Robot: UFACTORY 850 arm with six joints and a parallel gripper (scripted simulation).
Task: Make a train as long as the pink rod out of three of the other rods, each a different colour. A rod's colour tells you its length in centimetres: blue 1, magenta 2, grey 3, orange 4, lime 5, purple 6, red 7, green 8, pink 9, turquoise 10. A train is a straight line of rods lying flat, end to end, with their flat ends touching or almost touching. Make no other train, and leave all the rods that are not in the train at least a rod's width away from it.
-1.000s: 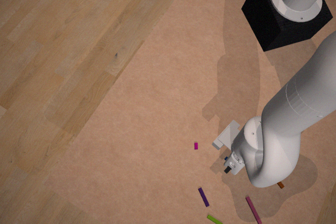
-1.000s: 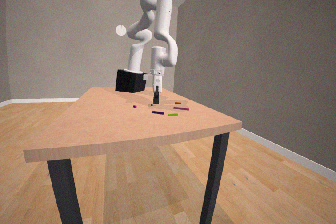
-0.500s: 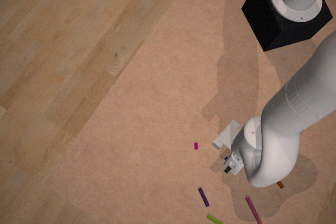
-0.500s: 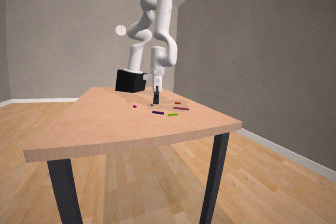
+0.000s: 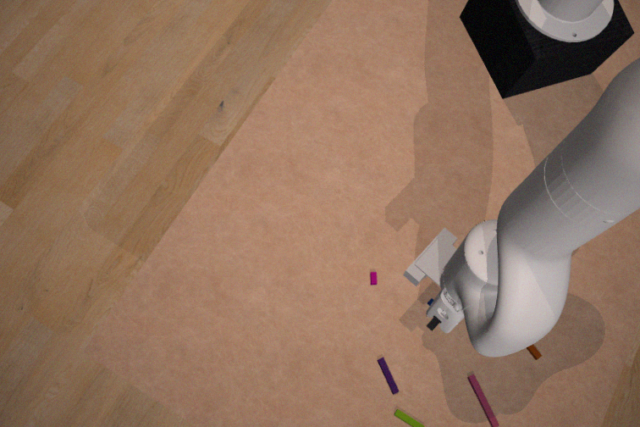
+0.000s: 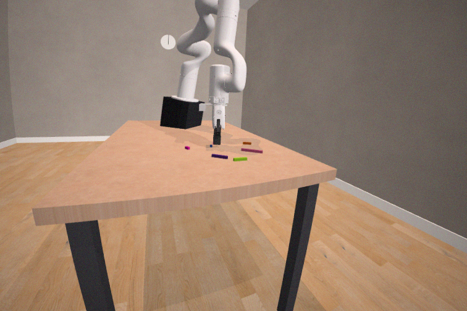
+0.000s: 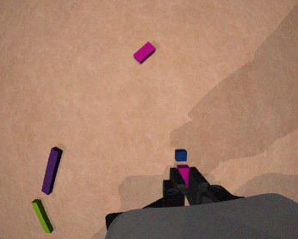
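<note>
The blue rod lies 20 mm to the right of my hand and 30 mm below it. The rest, counted from my hand: purple rod 140 mm ahead, 30 mm below; then orange rod 50 mm behind, 150 mm to the left, 30 mm below; then pink rod 70 mm ahead, 140 mm to the left, 30 mm below.
</note>
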